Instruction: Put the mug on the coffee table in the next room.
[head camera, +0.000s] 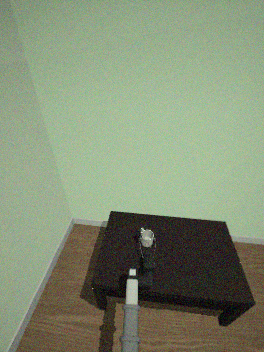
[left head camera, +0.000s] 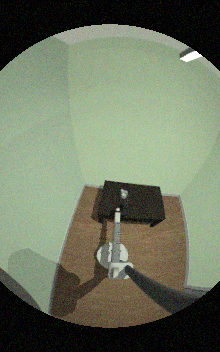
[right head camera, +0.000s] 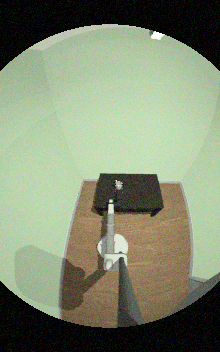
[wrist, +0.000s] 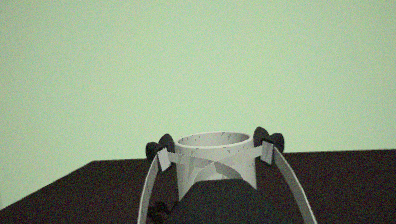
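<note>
A white mug (head camera: 147, 237) (left head camera: 124, 193) (right head camera: 118, 185) (wrist: 215, 162) is upright between the fingertips, its rim facing up and its handle at the far left in the head view. My gripper (head camera: 147, 241) (wrist: 213, 143) is shut on the mug, one dark pad at each side near the rim. The mug is over the left part of the dark coffee table (head camera: 200, 260) (left head camera: 147, 200) (right head camera: 142, 191) (wrist: 340, 185), in from its edges. Its base is hidden behind the gripper body in the wrist view, so I cannot tell whether it touches the top.
Green walls (head camera: 150, 125) (wrist: 200, 65) stand behind the table and to its left, meeting in a corner. My extended arm (head camera: 131, 320) (left head camera: 117, 232) (right head camera: 110, 220) reaches over the table's front edge. The round white base (left head camera: 102, 255) (right head camera: 120, 244) stands on the wood floor in front.
</note>
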